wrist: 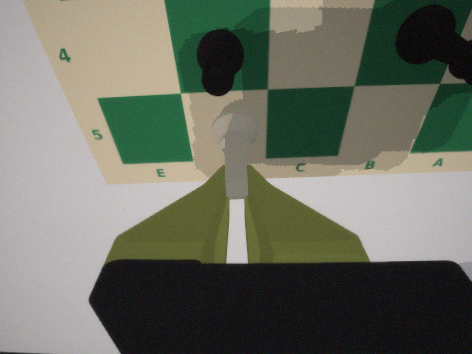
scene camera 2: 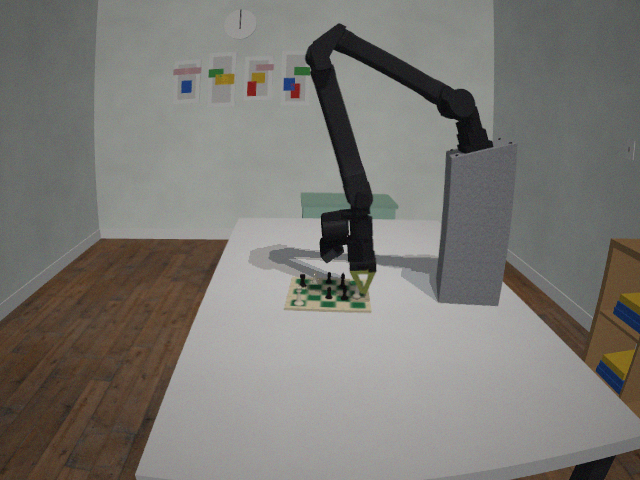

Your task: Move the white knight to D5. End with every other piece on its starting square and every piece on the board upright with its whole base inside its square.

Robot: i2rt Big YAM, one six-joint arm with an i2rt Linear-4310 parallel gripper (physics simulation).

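Places are measured from the arm's base along level axes (x ahead, y left, z up), in millimetres.
Pixels of known places: gripper, fingertip midpoint: (wrist: 236,176) (scene camera 2: 363,292); arm's base, origin of the base link: (scene camera 2: 475,148).
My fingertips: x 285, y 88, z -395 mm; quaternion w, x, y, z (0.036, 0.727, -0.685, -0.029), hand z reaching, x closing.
For each thing: its top centre in the pictures, then the offset to it from my fingertips. "spot": a spot on its surface instead. Level surfaces: height alone.
- white knight, middle of its top: (wrist: 236,195) (scene camera 2: 358,282) 28 mm up, 15 mm ahead, 1 mm left
- pale D5 square, surface spot: (wrist: 205,142) spot: 17 mm down, 7 mm ahead, 16 mm left
- board, middle of its top: (scene camera 2: 328,292) 17 mm down, 95 mm ahead, 25 mm right
- white table, its level: 23 mm down
The white knight (scene camera 2: 356,295) (wrist: 236,167) is upright between the fingertips of my gripper (scene camera 2: 364,292) (wrist: 236,176), which is shut on its upper part. In the wrist view its round base shows inside the outline of the pale D5 square (wrist: 205,142). Whether the base touches the board (scene camera 2: 328,310) (wrist: 135,174) is hard to tell. A black piece (scene camera 2: 344,294) (wrist: 220,55) stands on D4, close beside the knight. Another black piece (scene camera 2: 342,281) (wrist: 425,35) stands on B4.
More black pieces (scene camera 2: 328,292) (scene camera 2: 328,277) (scene camera 2: 302,280) and white pieces (scene camera 2: 298,297) (scene camera 2: 315,277) stand on the board, left of the gripper in the scene view. The grey pedestal (scene camera 2: 475,227) bearing the arm rises from the white table (scene camera 2: 361,377) at the right.
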